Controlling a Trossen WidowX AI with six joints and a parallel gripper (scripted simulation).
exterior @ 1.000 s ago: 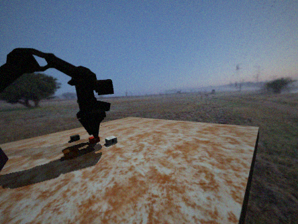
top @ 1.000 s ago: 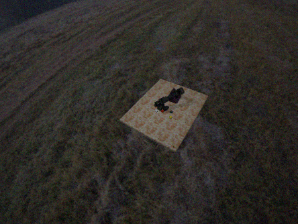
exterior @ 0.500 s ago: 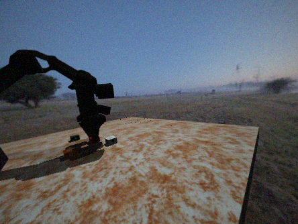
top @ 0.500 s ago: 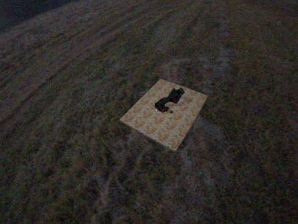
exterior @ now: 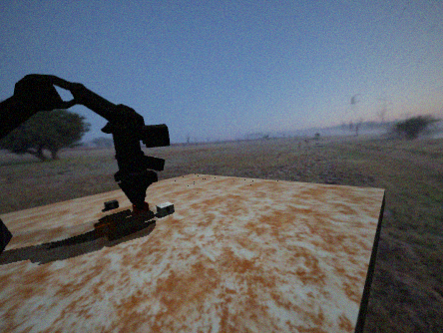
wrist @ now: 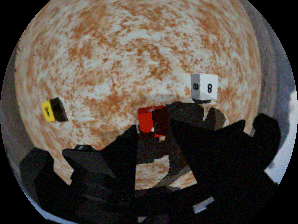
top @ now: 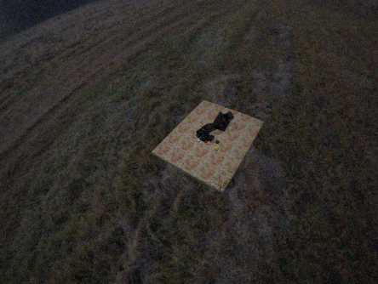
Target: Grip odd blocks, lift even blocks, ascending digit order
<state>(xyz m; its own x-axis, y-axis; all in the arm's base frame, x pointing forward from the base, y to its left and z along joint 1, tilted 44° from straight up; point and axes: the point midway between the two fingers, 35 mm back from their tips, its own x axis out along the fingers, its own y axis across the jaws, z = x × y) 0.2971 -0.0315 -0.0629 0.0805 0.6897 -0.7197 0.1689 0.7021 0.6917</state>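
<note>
Right now the red block is right at my gripper tip. Round my gripper tip: orange block 9 cm behind, 5 cm to the right; white block 3 cm ahead, 8 cm to the right; dark block 2 cm behind, 13 cm to the left.
</note>
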